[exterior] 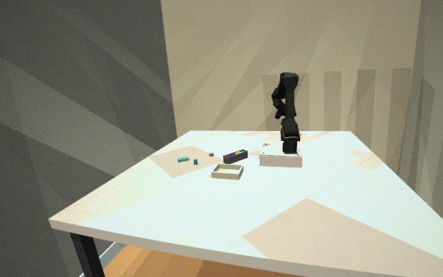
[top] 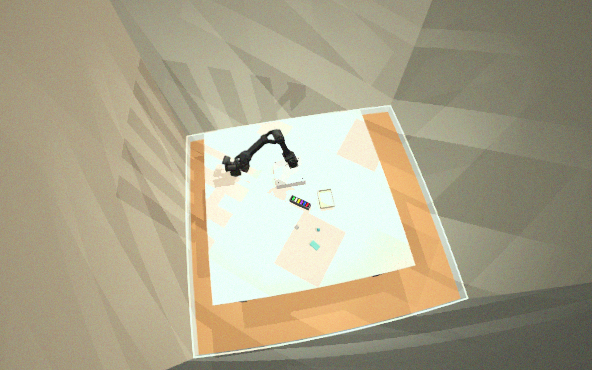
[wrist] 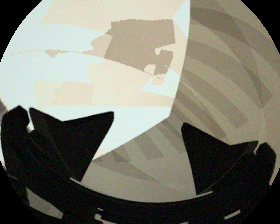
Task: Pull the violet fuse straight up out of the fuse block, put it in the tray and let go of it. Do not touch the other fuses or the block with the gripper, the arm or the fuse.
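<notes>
Right now my gripper tip is 39 cm short of the violet fuse, 37 cm to the right of it and 11 cm above it. Also, from my gripper tip: small teal cylinder: 60 cm ahead, 41 cm to the left, 12 cm below; then small grey cube: 54 cm ahead, 28 cm to the left, 13 cm below; then beige tray: 54 cm to the left, 41 cm ahead, 13 cm below.
</notes>
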